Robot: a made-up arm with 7 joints. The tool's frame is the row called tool. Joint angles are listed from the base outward.
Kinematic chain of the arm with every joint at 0, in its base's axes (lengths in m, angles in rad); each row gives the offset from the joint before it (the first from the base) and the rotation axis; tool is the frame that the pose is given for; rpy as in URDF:
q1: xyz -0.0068 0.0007 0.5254 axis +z
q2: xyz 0.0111 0.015 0.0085 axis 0 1 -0.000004
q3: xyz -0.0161 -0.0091 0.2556 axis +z
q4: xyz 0.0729 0.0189 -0.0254 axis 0 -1 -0.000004
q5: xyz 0.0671 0.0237 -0.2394 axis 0 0.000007 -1
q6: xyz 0.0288 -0.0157 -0.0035 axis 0 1 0.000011
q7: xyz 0.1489 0.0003 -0.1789 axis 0 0.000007 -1
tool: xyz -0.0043 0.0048 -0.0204 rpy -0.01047 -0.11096 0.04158
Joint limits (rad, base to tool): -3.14..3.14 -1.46..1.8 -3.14..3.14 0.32..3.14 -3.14..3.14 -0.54..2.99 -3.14..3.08
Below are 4 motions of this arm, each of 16 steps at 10 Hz.
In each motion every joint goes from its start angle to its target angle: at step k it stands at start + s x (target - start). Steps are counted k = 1, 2, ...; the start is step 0. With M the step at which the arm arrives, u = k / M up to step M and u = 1 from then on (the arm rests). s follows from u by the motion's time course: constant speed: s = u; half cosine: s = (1 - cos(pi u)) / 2; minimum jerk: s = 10 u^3 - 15 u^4 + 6 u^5.
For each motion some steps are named. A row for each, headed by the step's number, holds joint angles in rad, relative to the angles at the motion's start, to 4 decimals.
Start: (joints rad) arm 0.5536 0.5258 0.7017 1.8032 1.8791 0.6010 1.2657
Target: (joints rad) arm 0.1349 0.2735 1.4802 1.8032 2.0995 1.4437 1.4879
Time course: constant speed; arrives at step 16
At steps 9, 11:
9: -0.2355 -0.1419 0.4379 0.0000 0.1240 0.4740 0.1250
11: -0.2879 -0.1735 0.5352 0.0000 0.1515 0.5794 0.1528

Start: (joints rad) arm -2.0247 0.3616 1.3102 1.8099 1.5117 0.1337 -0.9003
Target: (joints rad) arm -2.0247 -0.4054 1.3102 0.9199 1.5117 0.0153 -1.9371
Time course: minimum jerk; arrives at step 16
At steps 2, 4, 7, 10, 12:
2: 0.0000 -0.0123 0.0000 -0.0143 0.0000 -0.0019 -0.0166
4: 0.0000 -0.0794 0.0000 -0.0921 0.0000 -0.0123 -0.1073
7: 0.0000 -0.2945 0.0000 -0.3418 0.0000 -0.0455 -0.3982
10: 0.0000 -0.5559 0.0000 -0.6451 0.0000 -0.0858 -0.7515
12: 0.0000 -0.6876 0.0000 -0.7979 0.0000 -0.1061 -0.9295

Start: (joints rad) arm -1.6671 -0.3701 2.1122 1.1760 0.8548 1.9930 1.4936
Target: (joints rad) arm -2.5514 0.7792 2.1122 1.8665 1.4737 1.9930 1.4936
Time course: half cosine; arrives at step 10
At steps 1, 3, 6, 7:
1: -0.0216 0.0281 0.0000 0.0169 0.0151 0.0000 0.0000
3: -0.1823 0.2369 0.0000 0.1423 0.1276 0.0000 0.0000
6: -0.5788 0.7522 0.0000 0.4519 0.4051 0.0000 0.0000
7: -0.7020 0.9124 0.0000 0.5482 0.4913 0.0000 0.0000

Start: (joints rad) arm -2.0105 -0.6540 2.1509 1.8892 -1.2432 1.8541 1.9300
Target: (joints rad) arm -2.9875 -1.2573 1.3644 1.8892 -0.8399 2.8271 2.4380
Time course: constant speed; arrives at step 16
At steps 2, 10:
2: -0.1221 -0.0754 -0.0983 0.0000 0.0504 0.1216 0.0635
10: -0.6106 -0.3771 -0.4916 0.0000 0.2521 0.6081 0.3175

